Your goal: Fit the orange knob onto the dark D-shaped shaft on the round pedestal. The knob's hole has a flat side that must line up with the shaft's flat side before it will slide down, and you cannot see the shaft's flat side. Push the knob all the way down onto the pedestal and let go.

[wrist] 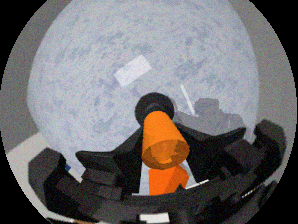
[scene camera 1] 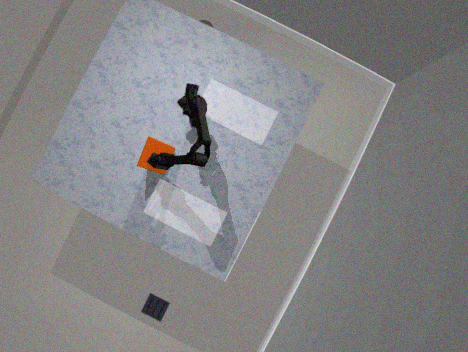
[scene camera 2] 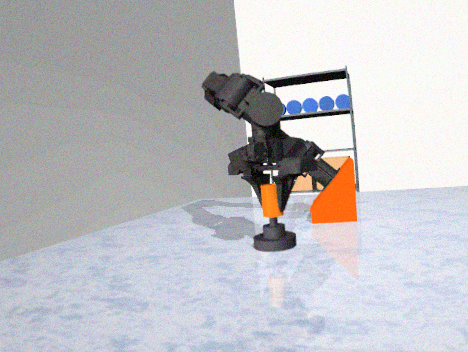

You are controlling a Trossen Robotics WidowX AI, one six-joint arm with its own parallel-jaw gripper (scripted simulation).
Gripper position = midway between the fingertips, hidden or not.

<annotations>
My gripper [scene camera 2: 273, 210] holds an orange knob [wrist: 164, 147].
</annotations>
